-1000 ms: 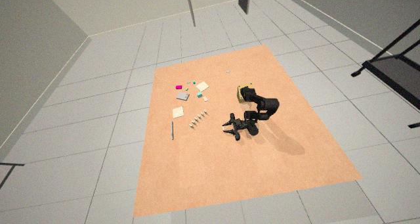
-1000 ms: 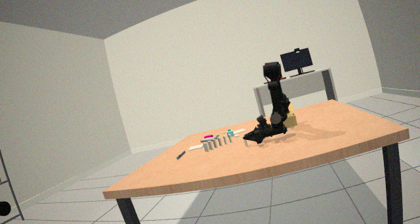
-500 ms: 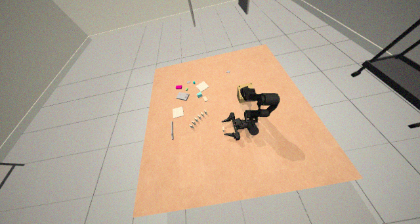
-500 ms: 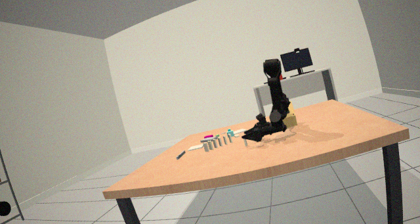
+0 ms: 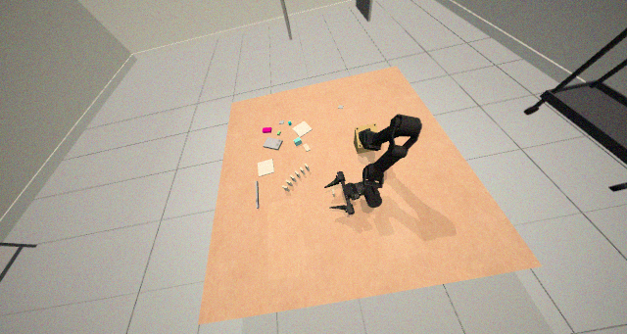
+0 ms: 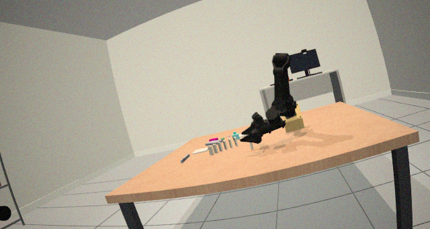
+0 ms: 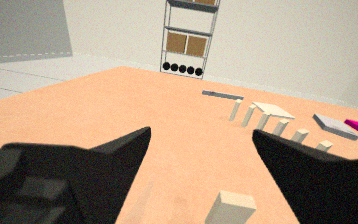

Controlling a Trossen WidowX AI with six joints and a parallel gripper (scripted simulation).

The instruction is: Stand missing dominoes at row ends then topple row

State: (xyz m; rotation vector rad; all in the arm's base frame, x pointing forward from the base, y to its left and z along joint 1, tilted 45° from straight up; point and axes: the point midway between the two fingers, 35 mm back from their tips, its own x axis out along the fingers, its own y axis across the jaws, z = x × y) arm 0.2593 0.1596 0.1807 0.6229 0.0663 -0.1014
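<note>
The teal block lies 400 mm to the right of my gripper tip, 60 mm below it and 50 mm ahead of it. The rest, counted from my gripper tip: cream pad: 310 mm to the right, 270 mm ahead, 70 mm below; then thin grey rod: 340 mm ahead, 160 mm to the right, 70 mm below; then grey pad: 460 mm to the right, 210 mm ahead, 70 mm below.
</note>
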